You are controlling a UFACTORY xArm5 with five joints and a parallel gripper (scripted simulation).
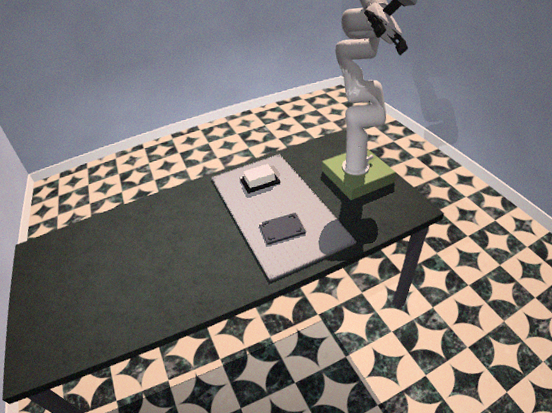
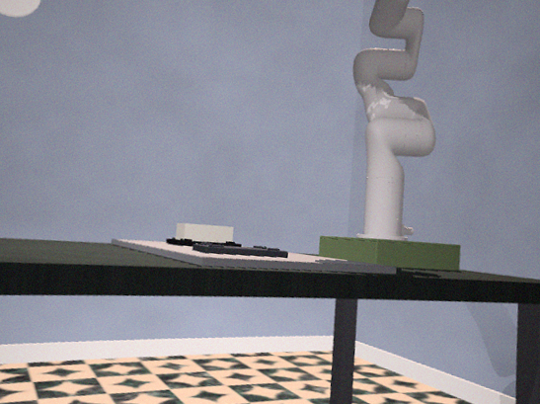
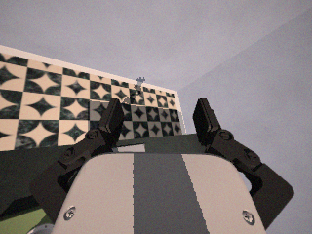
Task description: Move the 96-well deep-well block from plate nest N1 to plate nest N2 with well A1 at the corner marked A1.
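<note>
Now: hand 730 mm above the white deep-well block, 570 mm to the left of it and 180 mm short of it. The rest, counted from my hand: nest N1: 760 mm below, 570 mm to the right, 180 mm ahead; then dark nest N2: 760 mm below, 270 mm ahead, 240 mm to the right.
</note>
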